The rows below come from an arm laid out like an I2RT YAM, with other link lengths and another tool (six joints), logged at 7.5 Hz.
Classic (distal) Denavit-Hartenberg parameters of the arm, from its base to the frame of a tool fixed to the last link. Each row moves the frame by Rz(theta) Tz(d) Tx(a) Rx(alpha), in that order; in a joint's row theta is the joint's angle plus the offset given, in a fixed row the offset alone. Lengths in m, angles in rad.
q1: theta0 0, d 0.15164, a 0.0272, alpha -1.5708
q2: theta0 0, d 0, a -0.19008, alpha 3.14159
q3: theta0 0.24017, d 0, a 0.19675, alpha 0
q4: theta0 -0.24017, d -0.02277, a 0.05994, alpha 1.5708
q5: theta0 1.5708, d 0.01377, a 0, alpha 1.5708
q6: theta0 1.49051, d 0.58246, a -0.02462, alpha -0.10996
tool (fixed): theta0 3.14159, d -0.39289, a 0, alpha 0
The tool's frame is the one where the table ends.
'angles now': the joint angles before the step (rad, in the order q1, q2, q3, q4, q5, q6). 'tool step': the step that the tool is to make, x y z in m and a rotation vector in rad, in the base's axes. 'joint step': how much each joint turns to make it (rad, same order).
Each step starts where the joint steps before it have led.
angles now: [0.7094, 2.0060, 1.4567, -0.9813, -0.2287, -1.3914]
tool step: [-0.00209, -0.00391, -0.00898, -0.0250, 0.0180, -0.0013]
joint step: [-0.0008, 0.0275, 0.0001, -0.0024, 0.0073, 0.0003]
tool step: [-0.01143, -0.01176, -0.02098, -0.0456, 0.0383, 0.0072]
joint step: [0.0000, 0.0297, -0.0592, 0.0287, 0.0098, -0.0072]
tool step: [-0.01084, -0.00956, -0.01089, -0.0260, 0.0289, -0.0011]
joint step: [0.0000, 0.0000, -0.0581, 0.0195, 0.0009, 0.0012]
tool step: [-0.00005, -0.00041, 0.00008, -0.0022, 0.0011, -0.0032]
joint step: [0.0000, -0.0003, 0.0005, -0.0024, 0.0007, 0.0033]
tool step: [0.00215, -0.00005, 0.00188, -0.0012, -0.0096, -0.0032]
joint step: [0.0000, -0.0065, 0.0030, -0.0022, 0.0069, 0.0039]
